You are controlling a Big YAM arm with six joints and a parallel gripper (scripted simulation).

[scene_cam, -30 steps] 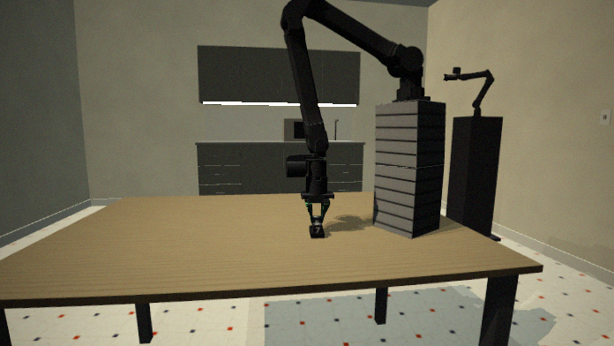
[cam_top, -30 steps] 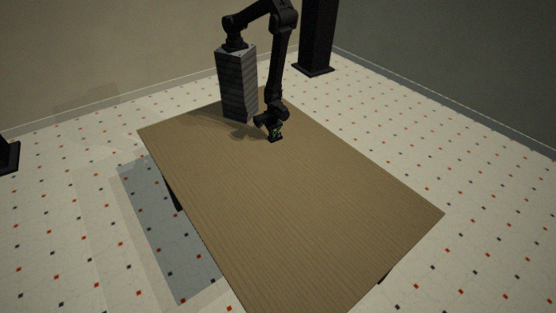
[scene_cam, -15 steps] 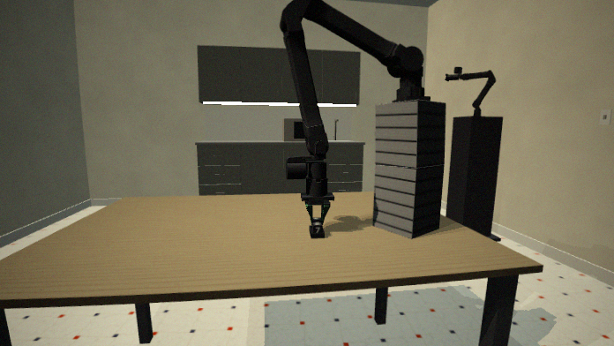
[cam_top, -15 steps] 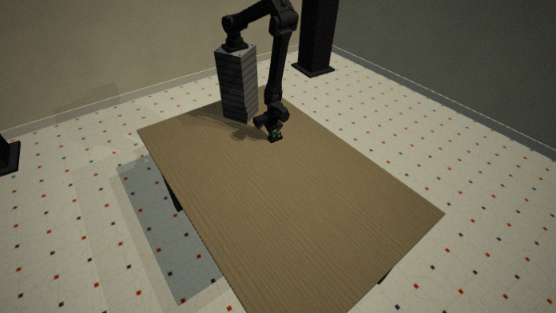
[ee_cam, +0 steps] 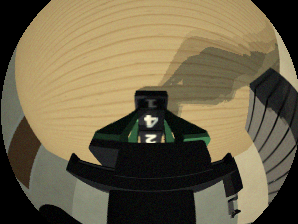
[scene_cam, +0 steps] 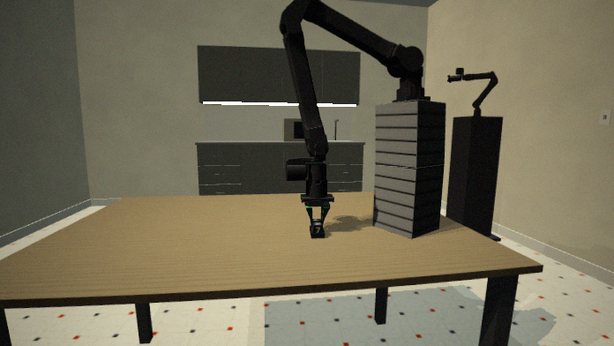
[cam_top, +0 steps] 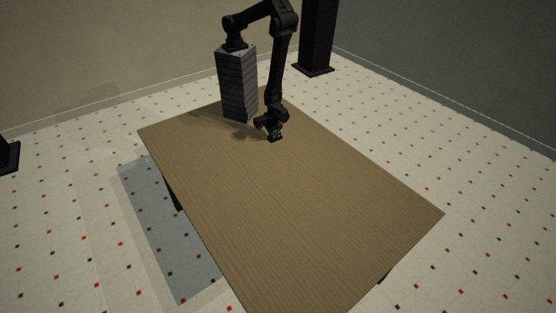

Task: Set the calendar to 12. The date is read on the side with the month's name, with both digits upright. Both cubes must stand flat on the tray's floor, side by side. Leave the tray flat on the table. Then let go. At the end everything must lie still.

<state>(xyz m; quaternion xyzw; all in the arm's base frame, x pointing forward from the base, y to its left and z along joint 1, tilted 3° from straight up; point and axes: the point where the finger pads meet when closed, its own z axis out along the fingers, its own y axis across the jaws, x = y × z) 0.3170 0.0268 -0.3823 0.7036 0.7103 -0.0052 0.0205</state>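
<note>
My gripper is now 20 mm to the right of the black calendar tray and 20 mm above it.
</note>
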